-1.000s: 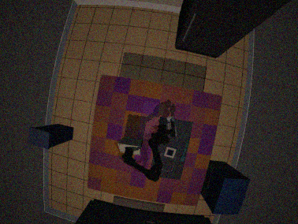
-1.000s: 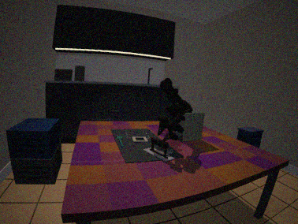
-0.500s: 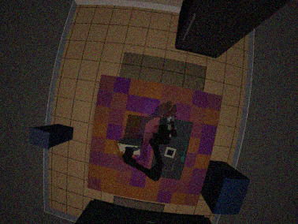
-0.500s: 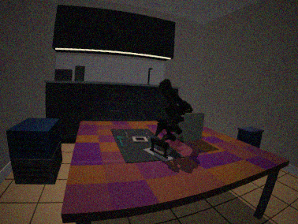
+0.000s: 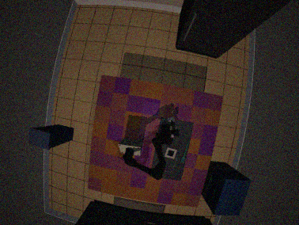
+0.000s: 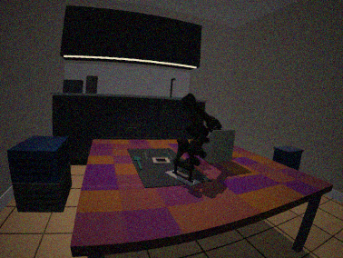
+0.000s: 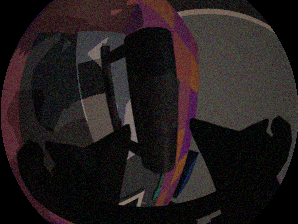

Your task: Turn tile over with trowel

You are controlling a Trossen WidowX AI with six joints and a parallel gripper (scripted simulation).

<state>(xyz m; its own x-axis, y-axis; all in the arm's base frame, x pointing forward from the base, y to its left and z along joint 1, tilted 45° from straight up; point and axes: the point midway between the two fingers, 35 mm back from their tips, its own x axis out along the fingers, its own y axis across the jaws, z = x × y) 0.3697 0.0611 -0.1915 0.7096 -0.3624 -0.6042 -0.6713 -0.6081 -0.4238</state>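
Right now the tile is 1 cm behind my gripper tip, 25 cm to the right of it and 6 cm below it. The rest, counted from my gripper tip: dark grey mat 23 cm to the right, 9 cm below; then teal object 13 cm ahead, 26 cm to the right, 6 cm below.
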